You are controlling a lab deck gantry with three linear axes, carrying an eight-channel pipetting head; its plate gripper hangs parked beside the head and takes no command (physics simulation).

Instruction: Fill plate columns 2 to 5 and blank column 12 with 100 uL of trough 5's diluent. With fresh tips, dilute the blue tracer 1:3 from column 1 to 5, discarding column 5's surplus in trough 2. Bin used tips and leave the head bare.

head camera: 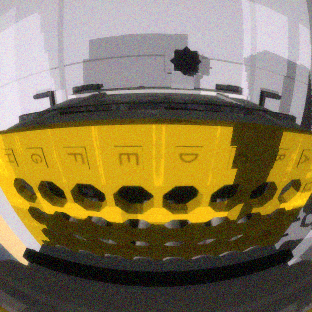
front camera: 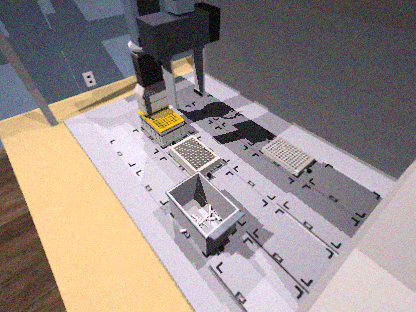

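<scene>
The pipetting head [front camera: 152, 96] is low at the back of the yellow tip rack [front camera: 173, 119] [head camera: 142, 142]. Its dark lower edge spans the bottom of the head view, close over the rack; no tips show below it. The rack's nearest visible holes look empty; pale spots show in the rows behind. My plate gripper [front camera: 187, 101] hangs beside the head with its two fingers wide apart and nothing between them. The pale trough block [front camera: 195, 153] is in front of the rack. The well plate [front camera: 288, 154] is at the right. Liquid levels cannot be made out.
The grey waste bin [front camera: 186, 217] stands in front of the trough block, with several white tips [front camera: 207, 216] inside. A small white piece [front camera: 183, 230] shows outside its left wall. A dark knob [head camera: 185, 61] is on the deck beyond the rack. A pale wall rises at the right front.
</scene>
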